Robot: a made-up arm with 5 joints.
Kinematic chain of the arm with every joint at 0, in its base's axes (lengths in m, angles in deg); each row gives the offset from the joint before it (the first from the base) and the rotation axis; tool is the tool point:
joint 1: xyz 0 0 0.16 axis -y
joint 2: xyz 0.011 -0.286 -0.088 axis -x
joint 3: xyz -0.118 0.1 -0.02 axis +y
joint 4: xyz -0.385 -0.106 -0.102 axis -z
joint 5: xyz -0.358 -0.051 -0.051 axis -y
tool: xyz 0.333 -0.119 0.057
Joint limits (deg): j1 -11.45..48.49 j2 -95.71..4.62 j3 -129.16..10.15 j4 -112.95..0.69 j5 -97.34..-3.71
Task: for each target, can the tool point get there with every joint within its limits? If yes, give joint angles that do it. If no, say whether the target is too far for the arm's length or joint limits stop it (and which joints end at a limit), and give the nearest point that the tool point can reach.
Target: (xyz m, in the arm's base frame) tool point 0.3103 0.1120 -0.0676
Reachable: yes | joints 27.04 -82.07 -66.38 -74.11 -62.08
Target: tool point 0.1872 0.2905 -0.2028
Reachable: yes | joints 4.19 -87.43 -69.37 -37.57 -71.42
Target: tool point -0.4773 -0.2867 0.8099
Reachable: no: joint limits stop it (at a limit: joint 1, joint 2, joint 3, joint 4) | nearest point -0.3494 -0.1676 0.1957 | short by 0.639 m
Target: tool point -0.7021 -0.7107 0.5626
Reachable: no: joint limits stop it (at a limit: joint 1, joint 2, joint 3, joint 4, joint 5) | nearest point -0.5471 -0.4663 0.1306 | short by 0.520 m
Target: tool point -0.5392 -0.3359 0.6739
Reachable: no: joint limits stop it (at a limit: joint 1, joint 2, joint 3, joint 4) | nearest point -0.3456 -0.1900 0.1914 | short by 0.540 m
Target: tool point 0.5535 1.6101 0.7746
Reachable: no: too far | nearest point 0.3230 0.5351 0.2555 | short by 1.216 m
